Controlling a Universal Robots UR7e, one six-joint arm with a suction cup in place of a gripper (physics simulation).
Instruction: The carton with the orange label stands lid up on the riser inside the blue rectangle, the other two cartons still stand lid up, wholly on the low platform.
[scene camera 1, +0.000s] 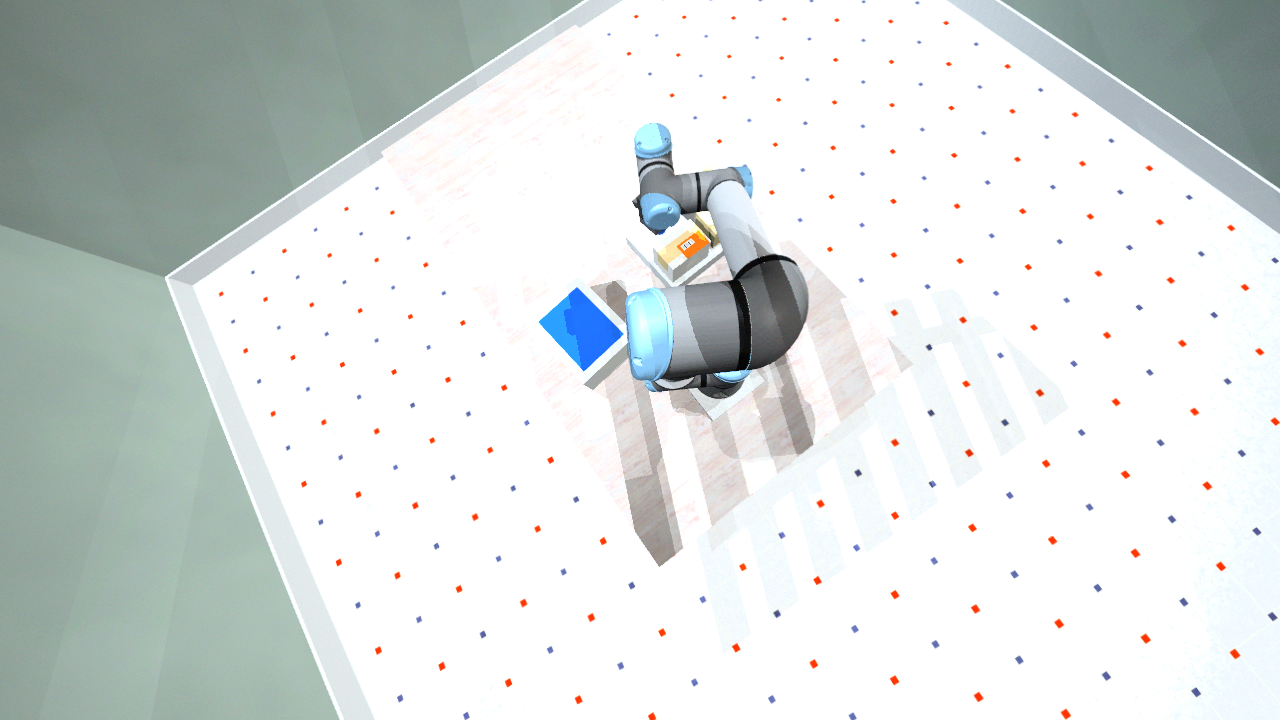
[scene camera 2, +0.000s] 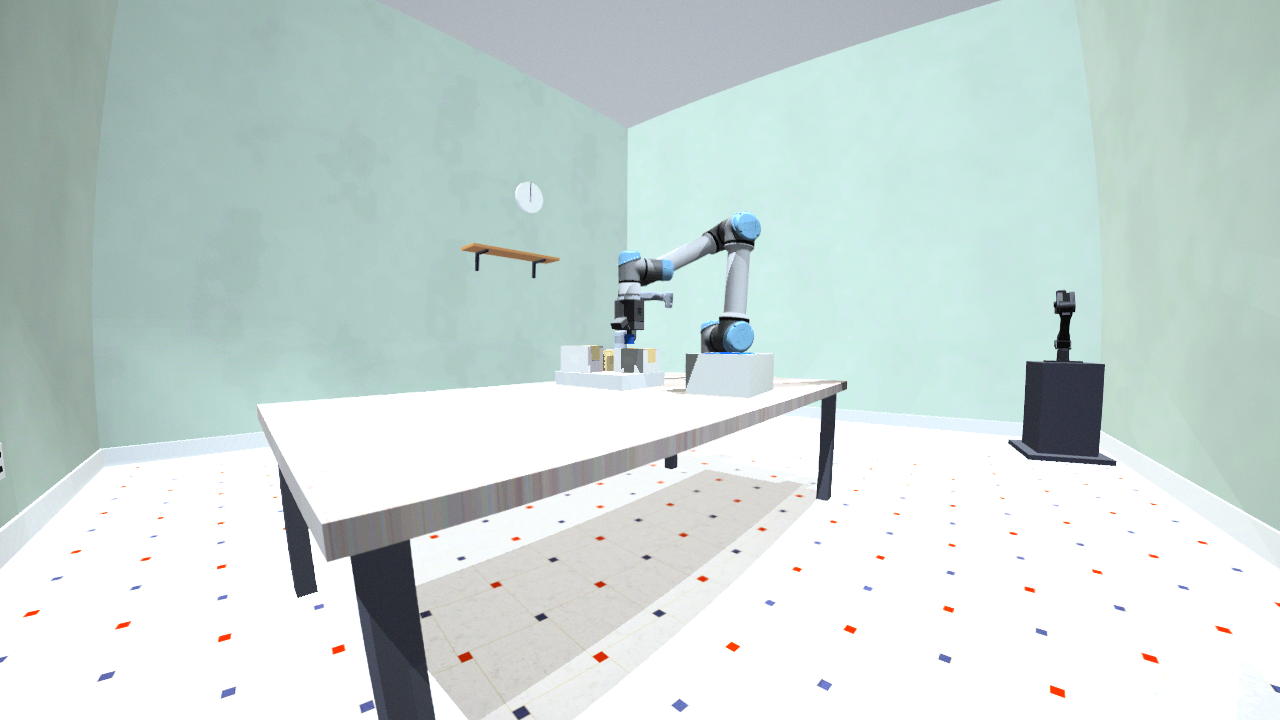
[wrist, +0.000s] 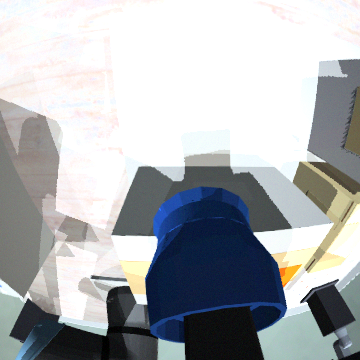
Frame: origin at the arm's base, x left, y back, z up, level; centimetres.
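Where they show: hand, tool point: (scene camera 2: 629, 343) (wrist: 201, 228).
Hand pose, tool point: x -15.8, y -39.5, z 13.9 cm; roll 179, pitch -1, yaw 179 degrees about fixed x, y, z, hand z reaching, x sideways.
After its pixels a point has its place.
The carton with the orange label (scene camera 1: 682, 245) @(y -31.8, x -17.2, z 12.4 cm) (wrist: 271, 205) @(y -36.6, x -21.1, z 10.1 cm) stands lid up on the low white platform (scene camera 1: 646, 249) @(y -42.4, x -12.5, z 3.8 cm) (scene camera 2: 609, 380) @(y -50.2, x -16.5, z 2.0 cm). My suction cup (wrist: 201, 205) (scene camera 2: 629, 337) hangs right over its lid, with suction off. I cannot tell whether it touches. A tan carton (wrist: 321, 193) @(y -35.2, x -27.7, z 8.1 cm) and a grey-shaded carton (wrist: 333, 118) @(y -41.6, x -28.5, z 6.4 cm) stand upright beside it on the platform. One of them (scene camera 1: 706, 223) @(y -32.0, x -27.4, z 11.5 cm) is partly hidden by the arm in the overhead view. The riser with the blue rectangle (scene camera 1: 580, 326) @(y -35.7, x 19.5, z 11.0 cm) stands apart to the left, with nothing on it.
The arm's white base block (scene camera 2: 729, 373) stands next to the platform on the long table (scene camera 2: 500, 439) @(y -118.5, x 12.5, z -1.0 cm). The big elbow link (scene camera 1: 716, 330) @(y -1.8, x 11.2, z 64.0 cm) overhangs the space between riser and platform. A dark pedestal with a camera (scene camera 2: 1062, 407) stands by the right wall.
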